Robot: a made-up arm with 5 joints.
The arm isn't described. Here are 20 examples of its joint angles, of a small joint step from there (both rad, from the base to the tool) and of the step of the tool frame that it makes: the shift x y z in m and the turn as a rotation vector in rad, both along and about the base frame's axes.
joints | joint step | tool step
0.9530 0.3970 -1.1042 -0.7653 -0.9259 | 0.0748 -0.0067 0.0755 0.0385 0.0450 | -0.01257 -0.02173 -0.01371 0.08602 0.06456 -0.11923
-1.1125 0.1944 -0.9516 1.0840 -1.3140 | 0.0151 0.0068 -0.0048 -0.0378 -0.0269 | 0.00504 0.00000 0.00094 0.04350 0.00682 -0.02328
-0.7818 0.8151 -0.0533 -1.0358 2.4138 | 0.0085 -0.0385 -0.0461 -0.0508 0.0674 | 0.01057 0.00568 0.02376 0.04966 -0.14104 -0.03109
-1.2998 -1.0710 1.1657 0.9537 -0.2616 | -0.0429 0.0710 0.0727 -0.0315 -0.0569 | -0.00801 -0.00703 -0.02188 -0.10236 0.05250 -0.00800
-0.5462 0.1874 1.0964 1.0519 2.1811 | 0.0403 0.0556 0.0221 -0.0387 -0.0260 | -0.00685 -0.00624 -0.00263 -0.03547 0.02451 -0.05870
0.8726 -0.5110 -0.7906 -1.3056 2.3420 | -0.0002 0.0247 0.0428 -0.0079 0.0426 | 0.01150 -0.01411 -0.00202 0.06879 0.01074 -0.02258
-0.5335 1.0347 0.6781 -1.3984 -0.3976 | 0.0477 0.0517 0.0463 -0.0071 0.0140 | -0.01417 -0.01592 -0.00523 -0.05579 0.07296 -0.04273
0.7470 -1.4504 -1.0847 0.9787 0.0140 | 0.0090 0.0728 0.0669 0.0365 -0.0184 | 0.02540 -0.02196 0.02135 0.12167 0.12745 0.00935
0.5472 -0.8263 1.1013 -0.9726 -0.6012 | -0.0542 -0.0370 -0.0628 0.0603 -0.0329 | 0.00763 0.00893 0.01748 0.00189 -0.04661 0.07582
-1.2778 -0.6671 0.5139 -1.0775 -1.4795 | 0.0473 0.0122 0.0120 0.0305 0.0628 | 0.01160 -0.00080 -0.00653 -0.05901 -0.00442 -0.10590
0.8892 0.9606 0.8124 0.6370 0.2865 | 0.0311 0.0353 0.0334 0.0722 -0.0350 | -0.01003 0.01094 0.00920 0.09370 0.10880 -0.05256
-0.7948 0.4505 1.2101 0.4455 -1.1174 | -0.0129 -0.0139 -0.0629 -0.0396 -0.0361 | 0.01230 0.01320 -0.00728 0.07205 -0.09289 -0.01920
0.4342 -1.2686 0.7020 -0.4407 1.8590 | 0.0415 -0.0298 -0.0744 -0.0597 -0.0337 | -0.01955 0.00209 0.02339 -0.05798 -0.15408 -0.01151
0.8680 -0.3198 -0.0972 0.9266 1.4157 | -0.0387 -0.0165 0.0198 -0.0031 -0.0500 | 0.00617 0.00789 -0.00010 0.02900 -0.03262 0.01430
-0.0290 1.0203 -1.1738 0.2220 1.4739 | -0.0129 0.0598 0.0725 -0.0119 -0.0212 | -0.00363 0.00489 -0.03832 0.01676 0.12107 0.01016
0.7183 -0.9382 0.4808 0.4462 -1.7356 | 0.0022 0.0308 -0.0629 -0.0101 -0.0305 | 0.00141 -0.00166 0.01000 -0.00487 -0.05183 -0.00121
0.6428 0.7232 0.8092 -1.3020 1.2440 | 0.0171 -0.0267 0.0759 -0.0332 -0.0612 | -0.01070 0.00383 0.00325 0.05699 -0.02333 -0.03155
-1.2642 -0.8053 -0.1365 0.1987 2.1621 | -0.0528 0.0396 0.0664 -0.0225 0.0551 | -0.00422 0.02096 -0.01849 -0.09186 -0.01738 0.01720
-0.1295 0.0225 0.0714 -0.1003 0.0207 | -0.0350 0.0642 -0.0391 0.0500 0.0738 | 0.00268 0.01283 -0.01200 -0.08399 0.06345 0.03727
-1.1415 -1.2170 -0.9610 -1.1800 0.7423 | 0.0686 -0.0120 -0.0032 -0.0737 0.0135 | -0.01413 0.00375 -0.00838 0.08536 -0.02809 -0.06507
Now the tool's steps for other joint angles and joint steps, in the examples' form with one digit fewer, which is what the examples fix.
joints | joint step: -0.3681 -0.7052 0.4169 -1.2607 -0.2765 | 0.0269 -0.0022 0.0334 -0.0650 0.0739
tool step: -0.0005 -0.0049 -0.0052 0.0114 -0.0318 -0.1008
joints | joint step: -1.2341 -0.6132 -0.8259 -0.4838 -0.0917 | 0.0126 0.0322 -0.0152 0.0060 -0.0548
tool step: 0.0040 0.0074 0.0004 -0.0278 -0.0095 0.0391
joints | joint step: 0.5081 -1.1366 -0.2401 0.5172 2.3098 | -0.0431 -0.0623 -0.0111 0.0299 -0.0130
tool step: -0.0158 0.0120 0.0015 -0.0130 -0.0423 0.0531
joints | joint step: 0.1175 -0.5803 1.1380 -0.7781 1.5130 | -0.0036 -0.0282 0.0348 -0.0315 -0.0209
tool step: -0.0037 0.0011 0.0002 0.0173 -0.0271 0.0084
